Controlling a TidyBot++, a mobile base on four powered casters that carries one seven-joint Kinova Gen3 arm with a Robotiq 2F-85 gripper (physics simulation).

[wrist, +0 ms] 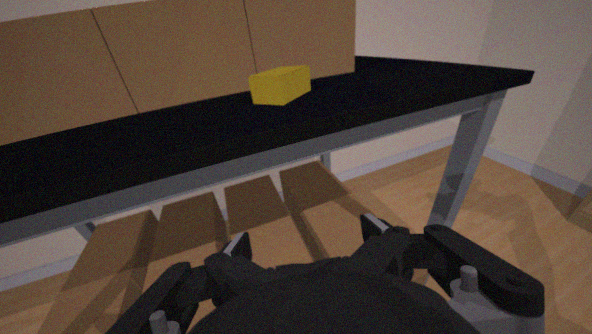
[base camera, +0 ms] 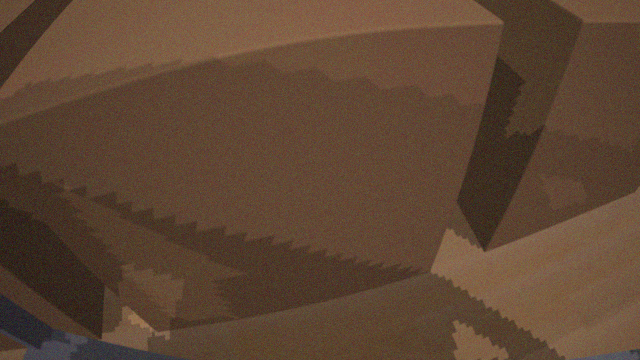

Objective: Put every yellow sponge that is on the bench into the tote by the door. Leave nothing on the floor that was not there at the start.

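Places are measured from the arm's base along level axes (x ahead, y left, z up), in millimetres.
Pixels of known places: gripper, between the fingertips: [wrist: 305,235].
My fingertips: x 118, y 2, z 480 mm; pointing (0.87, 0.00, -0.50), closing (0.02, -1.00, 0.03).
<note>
For each thing: its top centre in the pictures, then the offset to it from my fingertips. "spot": a spot on its surface instead. Level surfaces: height alone.
- yellow sponge, centre of its top: [wrist: 280,70] dx +285, dy +10, dz +83 mm
- bench, height of its surface: dz +38 mm
- grey bench leg, a spot on its surface: [wrist: 462,160] spot: dx +311, dy -416, dz -172 mm
A yellow sponge [wrist: 281,86], block-shaped, lies on the black top of the bench [wrist: 200,145] in the wrist view, close in front of the brown boxes at the back. My gripper [wrist: 305,235] is open, with its fingers wide apart and no object between them. In the wrist view the fingertips appear below the bench's front edge, and the sponge appears above and beyond them, apart from the gripper. The tote by the door does not show in either view.
Brown boxes [wrist: 185,55] stand in a row along the bench's back. More boxes [wrist: 255,200] stand on the floor under it. A grey bench leg [wrist: 462,160] stands at the right. In the base camera view a large brown box [base camera: 300,150] is very close ahead, with another box [base camera: 600,90] to its right.
</note>
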